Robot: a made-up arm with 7 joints. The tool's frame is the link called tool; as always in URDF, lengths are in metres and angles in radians.
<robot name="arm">
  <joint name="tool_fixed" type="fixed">
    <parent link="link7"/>
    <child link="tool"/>
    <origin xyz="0.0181 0.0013 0.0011" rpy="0 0 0"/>
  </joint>
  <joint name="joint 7" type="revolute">
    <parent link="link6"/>
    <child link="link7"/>
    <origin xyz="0.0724 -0.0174 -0.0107" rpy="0 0 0"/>
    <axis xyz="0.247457 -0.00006 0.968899"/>
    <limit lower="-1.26" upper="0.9"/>
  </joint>
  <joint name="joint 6" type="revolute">
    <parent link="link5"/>
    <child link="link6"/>
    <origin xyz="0.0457 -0.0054 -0.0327" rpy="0 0 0"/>
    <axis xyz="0.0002 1 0.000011"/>
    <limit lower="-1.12" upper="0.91"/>
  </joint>
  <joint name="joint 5" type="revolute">
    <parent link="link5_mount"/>
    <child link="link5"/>
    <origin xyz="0.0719 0.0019 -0.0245" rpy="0 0 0"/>
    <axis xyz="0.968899 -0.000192 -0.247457"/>
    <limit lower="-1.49" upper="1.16"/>
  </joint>
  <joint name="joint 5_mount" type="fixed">
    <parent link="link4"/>
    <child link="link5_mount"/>
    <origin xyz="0.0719 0.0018 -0.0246" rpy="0 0 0"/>
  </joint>
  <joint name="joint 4" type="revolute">
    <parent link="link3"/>
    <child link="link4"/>
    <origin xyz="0.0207 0.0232 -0.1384" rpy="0 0 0"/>
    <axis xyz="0.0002 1 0.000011"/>
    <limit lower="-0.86" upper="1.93"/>
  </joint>
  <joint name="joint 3" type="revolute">
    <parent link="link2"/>
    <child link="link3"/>
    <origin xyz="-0.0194 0.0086 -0.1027" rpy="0 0 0"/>
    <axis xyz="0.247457 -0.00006 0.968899"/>
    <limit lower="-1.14" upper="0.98"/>
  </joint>
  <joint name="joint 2" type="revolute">
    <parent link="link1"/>
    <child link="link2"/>
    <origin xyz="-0.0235 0.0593 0.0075" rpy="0 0 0"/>
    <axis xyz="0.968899 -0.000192 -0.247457"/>
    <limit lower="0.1" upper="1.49"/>
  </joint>
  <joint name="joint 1" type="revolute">
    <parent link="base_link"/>
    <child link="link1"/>
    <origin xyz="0.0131 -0.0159 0.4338" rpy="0 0 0"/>
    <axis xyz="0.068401 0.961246 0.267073"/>
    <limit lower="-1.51" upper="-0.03"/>
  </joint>
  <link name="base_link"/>
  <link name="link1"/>
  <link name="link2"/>
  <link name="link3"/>
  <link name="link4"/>
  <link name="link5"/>
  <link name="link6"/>
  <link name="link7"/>
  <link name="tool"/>
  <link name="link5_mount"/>
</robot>
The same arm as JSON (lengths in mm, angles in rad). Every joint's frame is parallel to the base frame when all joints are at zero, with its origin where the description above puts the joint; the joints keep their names.
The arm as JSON. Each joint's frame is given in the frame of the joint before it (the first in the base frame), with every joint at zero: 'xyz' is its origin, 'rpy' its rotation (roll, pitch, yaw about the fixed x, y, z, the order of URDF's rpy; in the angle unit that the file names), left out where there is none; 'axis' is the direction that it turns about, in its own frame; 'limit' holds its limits. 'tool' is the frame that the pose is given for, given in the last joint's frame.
{"units": {"length": "mm", "angle": "rad"}, "joints": [
  {"name": "joint 1", "type": "revolute", "origin": {"xyz": [13.1, -15.9, 433.8]}, "axis": [0.068403, 0.961235, 0.26711], "limit": {"lower": -1.51, "upper": -0.03}},
  {"name": "joint 2", "type": "revolute", "origin": {"xyz": [-23.5, 59.3, 7.5]}, "axis": [0.968889, -0.0002, -0.247497], "limit": {"lower": 0.1, "upper": 1.49}},
  {"name": "joint 3", "type": "revolute", "origin": {"xyz": [-19.4, 8.6, -102.7]}, "axis": [0.247497, -0.0001, 0.968889], "limit": {"lower": -1.14, "upper": 0.98}},
  {"name": "joint 4", "type": "revolute", "origin": {"xyz": [20.7, 23.2, -138.4]}, "axis": [0.0002, 1.0, 0.0], "limit": {"lower": -0.86, "upper": 1.93}},
  {"name": "joint 5", "type": "revolute", "origin": {"xyz": [143.8, 3.7, -49.1]}, "axis": [0.968889, -0.0002, -0.247497], "limit": {"lower": -1.49, "upper": 1.16}},
  {"name": "joint 6", "type": "revolute", "origin": {"xyz": [45.7, -5.4, -32.7]}, "axis": [0.0002, 1.0, 0.0], "limit": {"lower": -1.12, "upper": 0.91}},
  {"name": "joint 7", "type": "revolute", "origin": {"xyz": [72.4, -17.4, -10.7]}, "axis": [0.247497, -0.0001, 0.968889], "limit": {"lower": -1.26, "upper": 0.9}}
], "tool": {"origin": {"xyz": [18.1, 1.3, 1.1]}}}

